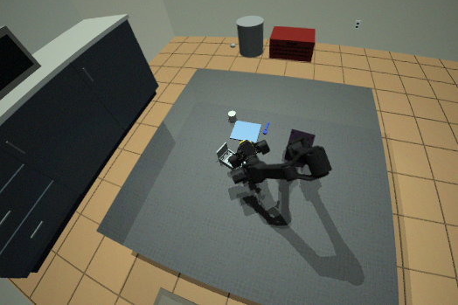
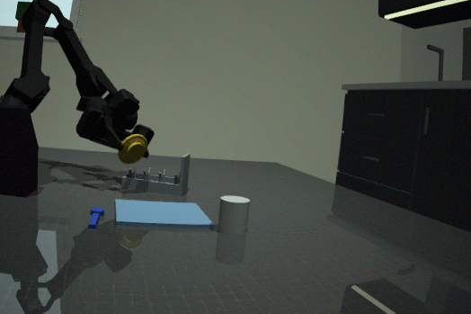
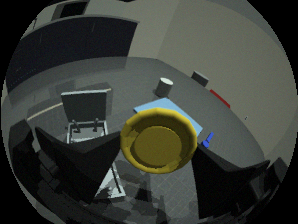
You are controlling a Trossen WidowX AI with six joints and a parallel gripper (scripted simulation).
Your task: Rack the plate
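Now: the grey dish rack 6 cm to the left of my gripper tip, 6 cm below it and 5 cm ahead of it. Also, from my gripper tip: light blue mat (14 cm to the right, 8 cm below, 3 cm ahead); then yellow plate (1 cm to the left); then blue spoon (18 cm to the right, 8 cm below, 8 cm behind).
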